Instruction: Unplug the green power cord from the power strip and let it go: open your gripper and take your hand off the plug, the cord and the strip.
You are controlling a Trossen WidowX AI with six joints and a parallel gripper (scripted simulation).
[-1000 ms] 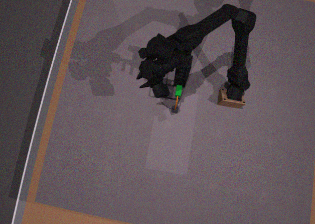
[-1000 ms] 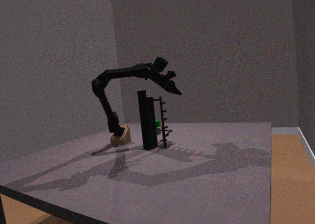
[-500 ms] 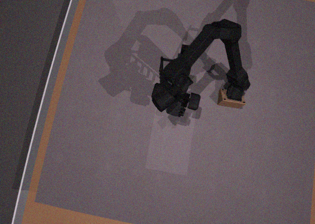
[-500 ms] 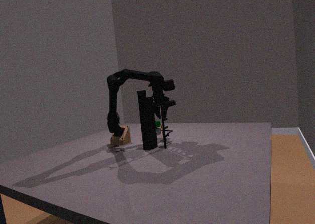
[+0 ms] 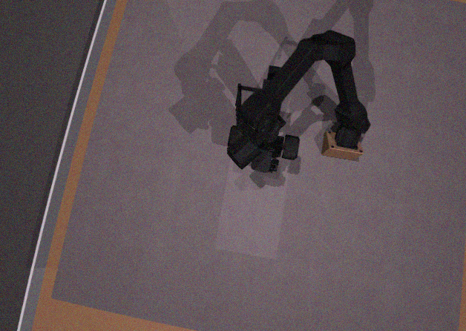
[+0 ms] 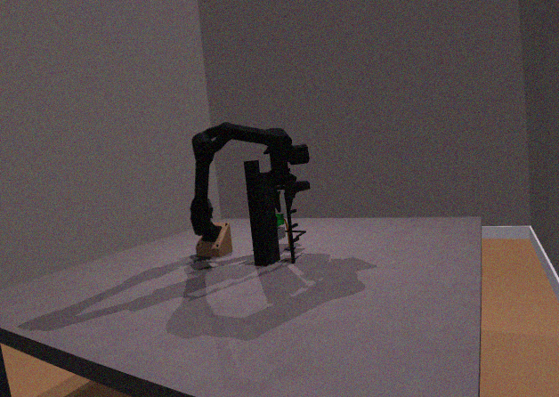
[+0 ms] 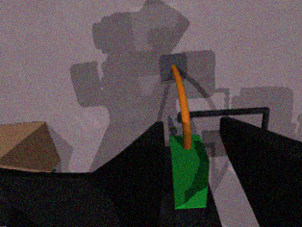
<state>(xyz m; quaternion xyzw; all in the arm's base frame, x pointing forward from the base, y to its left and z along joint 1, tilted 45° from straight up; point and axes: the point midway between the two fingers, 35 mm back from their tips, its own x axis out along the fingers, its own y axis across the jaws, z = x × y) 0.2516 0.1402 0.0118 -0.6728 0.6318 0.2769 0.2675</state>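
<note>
Now: the green plug 7 cm to the right of my gripper tip, 1 cm below it and 1 cm ahead of it. Round my gripper tip: black upright post 16 cm to the right, 3 cm above, 1 cm ahead.
</note>
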